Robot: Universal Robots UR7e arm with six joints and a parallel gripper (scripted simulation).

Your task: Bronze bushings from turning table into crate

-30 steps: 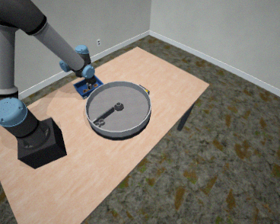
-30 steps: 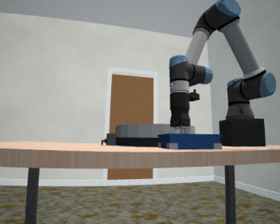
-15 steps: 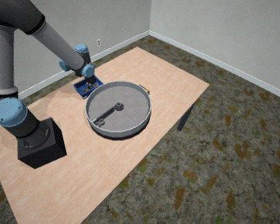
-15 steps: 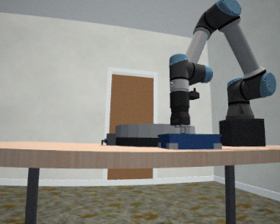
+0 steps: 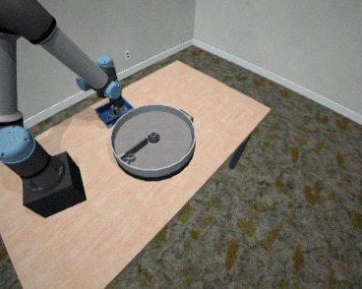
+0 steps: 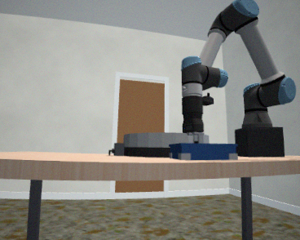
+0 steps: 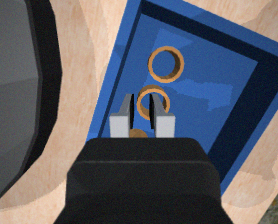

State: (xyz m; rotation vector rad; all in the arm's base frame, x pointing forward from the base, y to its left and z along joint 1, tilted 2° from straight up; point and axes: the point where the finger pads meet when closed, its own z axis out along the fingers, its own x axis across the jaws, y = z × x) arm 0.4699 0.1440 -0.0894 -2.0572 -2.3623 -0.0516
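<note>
Now: the blue crate 10 mm ahead of my hand, 30 mm to the left of it and 20 mm below it. The rest, counted from my hand: grey turning table 20 mm behind, 310 mm to the right, 10 mm above.
</note>
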